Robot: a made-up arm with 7 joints. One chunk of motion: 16 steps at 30 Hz.
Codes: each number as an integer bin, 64 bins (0 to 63) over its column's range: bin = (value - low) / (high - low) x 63, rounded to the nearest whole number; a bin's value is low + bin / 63 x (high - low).
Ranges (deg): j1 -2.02..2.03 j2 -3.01..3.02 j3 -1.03..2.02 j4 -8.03..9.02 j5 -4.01..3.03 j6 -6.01..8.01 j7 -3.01..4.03
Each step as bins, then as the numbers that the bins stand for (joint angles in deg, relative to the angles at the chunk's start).
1 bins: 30 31 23 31 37 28 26
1 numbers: -0.09 -0.04 0.08 0.36 0.12 0.22 -0.10
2 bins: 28 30 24 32 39 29 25
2 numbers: -0.22 -0.14 0.13 0.63 0.35 0.44 -0.22
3 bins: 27 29 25 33 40 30 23
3 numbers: -0.28 -0.23 0.18 0.90 0.46 0.67 -0.44
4 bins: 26 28 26 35 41 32 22
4 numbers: -0.35 -0.33 0.23 1.44 0.57 1.11 -0.55
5 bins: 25 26 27 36 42 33 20
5 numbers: -0.41 -0.52 0.28 1.71 0.68 1.33 -0.78
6 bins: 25 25 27 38 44 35 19
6 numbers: -0.41 -0.62 0.28 2.25 0.91 1.78 -0.89
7 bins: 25 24 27 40 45 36 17
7 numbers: -0.41 -0.71 0.28 2.80 1.02 2.00 -1.11
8 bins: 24 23 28 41 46 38 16
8 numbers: -0.48 -0.81 0.33 3.07 1.13 2.45 -1.22
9 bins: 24 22 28 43 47 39 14
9 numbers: -0.48 -0.90 0.33 3.61 1.24 2.67 -1.45
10 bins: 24 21 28 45 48 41 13
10 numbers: -0.48 -1.00 0.33 4.15 1.35 3.11 -1.56
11 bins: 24 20 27 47 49 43 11
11 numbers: -0.48 -1.10 0.28 4.69 1.47 3.56 -1.78
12 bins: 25 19 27 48 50 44 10
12 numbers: -0.41 -1.19 0.28 4.96 1.58 3.78 -1.89
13 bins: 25 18 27 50 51 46 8
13 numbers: -0.41 -1.29 0.28 5.50 1.69 4.23 -2.12
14 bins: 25 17 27 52 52 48 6
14 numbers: -0.41 -1.38 0.28 6.04 1.80 4.67 -2.34
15 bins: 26 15 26 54 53 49 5
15 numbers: -0.35 -1.57 0.23 6.58 1.91 4.89 -2.45
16 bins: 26 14 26 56 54 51 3
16 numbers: -0.35 -1.67 0.23 7.13 2.02 5.34 -2.67
